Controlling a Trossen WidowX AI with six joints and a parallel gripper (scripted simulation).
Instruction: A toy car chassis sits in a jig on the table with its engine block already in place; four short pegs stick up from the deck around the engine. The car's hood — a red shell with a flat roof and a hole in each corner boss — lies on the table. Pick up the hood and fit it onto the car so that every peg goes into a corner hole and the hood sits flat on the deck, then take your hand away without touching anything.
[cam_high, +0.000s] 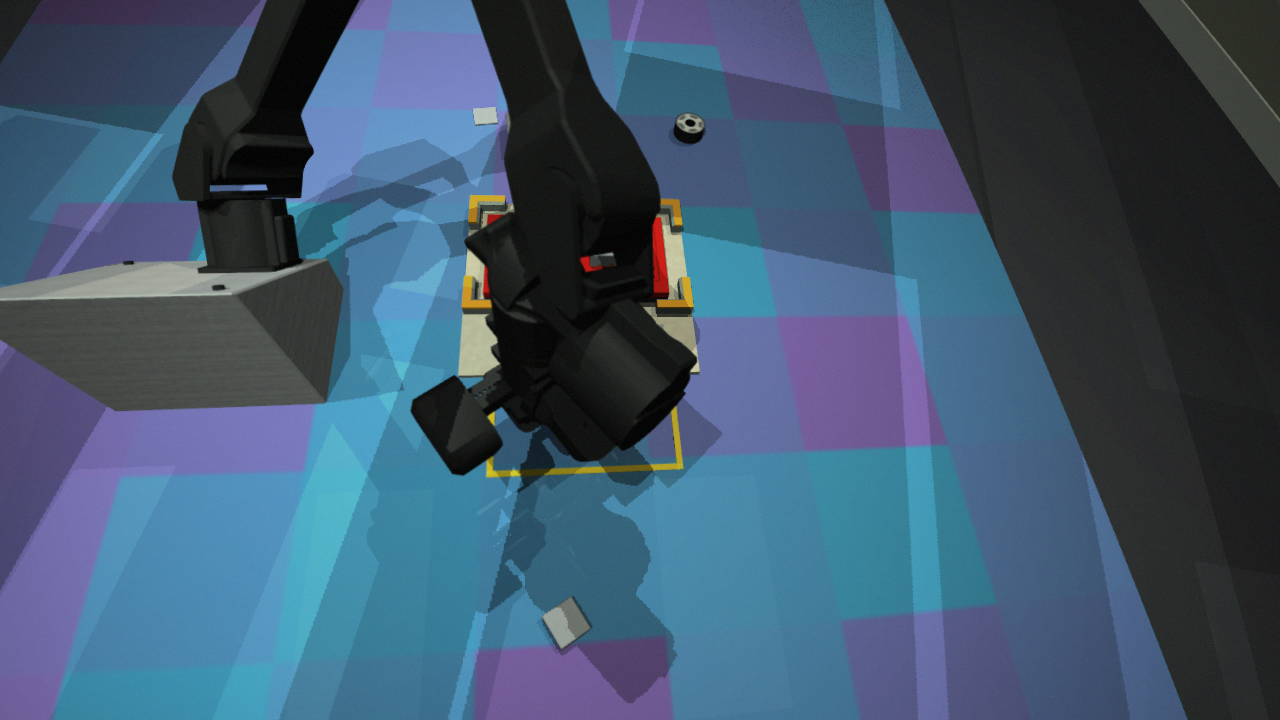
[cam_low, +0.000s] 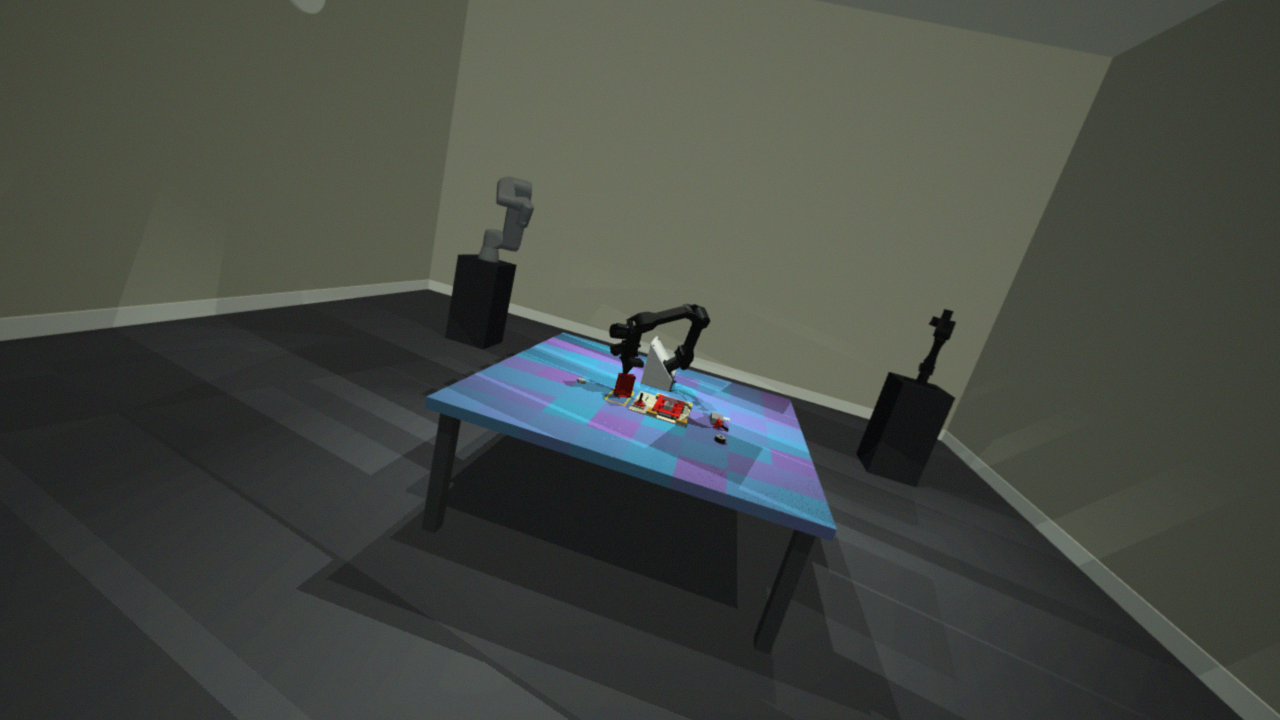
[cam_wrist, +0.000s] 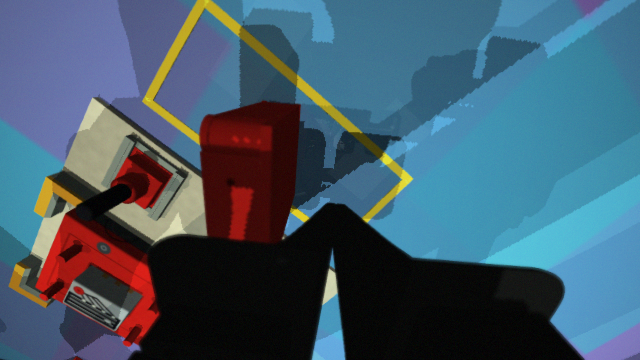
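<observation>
The red hood lies 30 mm ahead of my gripper tip, 20 mm to the left of it and 30 mm below it. From my gripper tip the other things lie so: wheel 190 mm ahead, 440 mm to the left, 70 mm below; grey engine block 80 mm ahead, 220 mm to the left, 50 mm below; jig 50 mm ahead, 200 mm to the left, 60 mm below.
</observation>
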